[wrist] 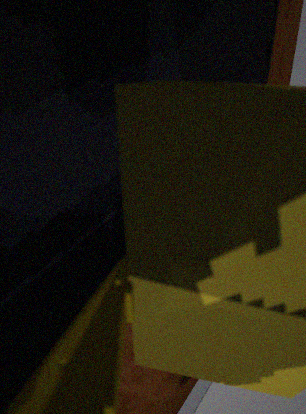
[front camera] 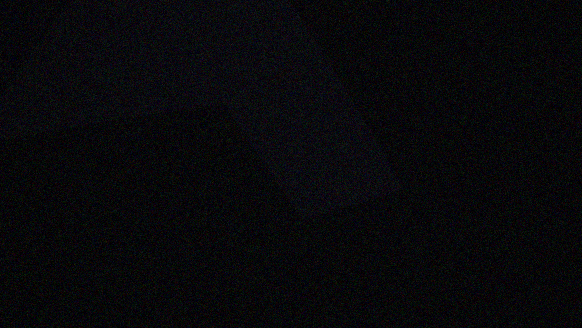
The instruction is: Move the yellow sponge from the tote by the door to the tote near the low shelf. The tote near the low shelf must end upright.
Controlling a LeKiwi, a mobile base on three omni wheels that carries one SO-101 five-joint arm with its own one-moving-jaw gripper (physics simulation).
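Frame: origin at the arm's base, x ahead, y left, z up, level; metres.
Seen in the pictures: hand at its tool point: (wrist: 143,264).
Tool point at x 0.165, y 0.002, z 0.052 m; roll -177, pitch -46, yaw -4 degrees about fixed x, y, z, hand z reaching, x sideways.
A point is followed by its place in that frame.
The yellow sponge (wrist: 195,175) fills much of the right and middle of the wrist view, large and close, with a dark upper face and brighter lit patches lower down. My gripper (wrist: 125,275) is shut on it. One dark yellow jaw shows at the lower left, its tip against the sponge's left edge; the other jaw is hidden or outside the picture. The front camera view is almost black, and neither the sponge nor the gripper can be made out in it. Neither tote can be identified for certain in either view.
A very dark bluish thing (wrist: 55,165) {x 0.192, y -0.007, z -0.087 m} fills the left of the wrist view; what it is cannot be told. Reddish-brown wood (wrist: 286,45) and a pale grey surface (wrist: 235,400) {x 0.843, y -1.914, z 0.180 m} show at the right and bottom. A faint bluish angular shape (front camera: 320,145) shows in the front view.
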